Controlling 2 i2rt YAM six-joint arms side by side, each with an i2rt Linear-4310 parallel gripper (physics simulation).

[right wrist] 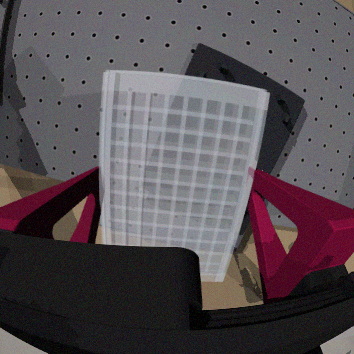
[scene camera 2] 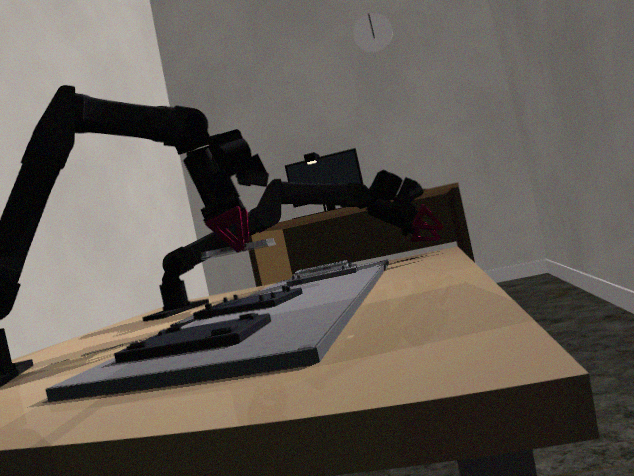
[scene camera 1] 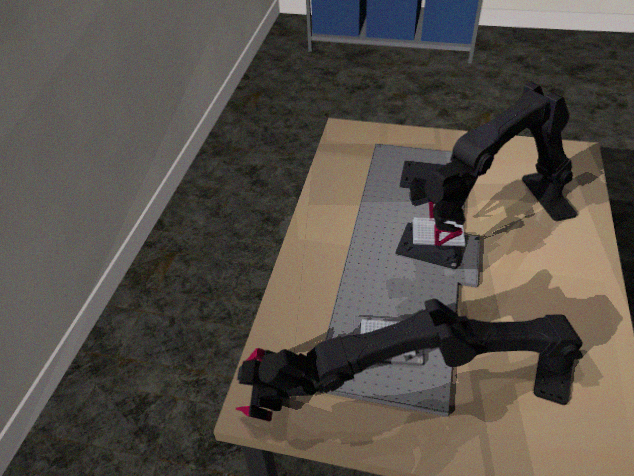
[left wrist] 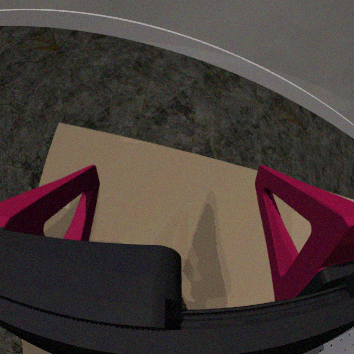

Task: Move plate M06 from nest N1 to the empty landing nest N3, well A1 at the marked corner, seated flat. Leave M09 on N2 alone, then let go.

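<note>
Plate M06 [scene camera 1: 424, 231] [scene camera 2: 265, 242] [right wrist: 175, 130], white and gridded, hangs in the right gripper [scene camera 1: 438, 224] [scene camera 2: 239, 239] [right wrist: 174, 171], which is shut on its two long sides. It is in the air over the dark middle nest N3 [scene camera 1: 427, 255] [scene camera 2: 250, 303] [right wrist: 281, 142], apart from it. In the right wrist view the nest is turned relative to the plate and partly hidden by it. The marked corner and well A1 cannot be made out. Plate M09 [scene camera 1: 376, 325] [scene camera 2: 322, 268] sits on nest N2 [scene camera 2: 330, 276], partly hidden by the left arm. My left gripper [scene camera 1: 242, 384] [scene camera 2: 427, 224] [left wrist: 176, 173] is open and empty.
Empty nest N1 [scene camera 1: 409, 174] [scene camera 2: 192, 337] lies on the perforated board [scene camera 1: 353, 276] [scene camera 2: 327, 307], partly under the right arm in scene camera 1. The left arm [scene camera 1: 378, 343] stretches across the board above M09. The left gripper is over the wooden table's [scene camera 1: 302, 279] near left corner.
</note>
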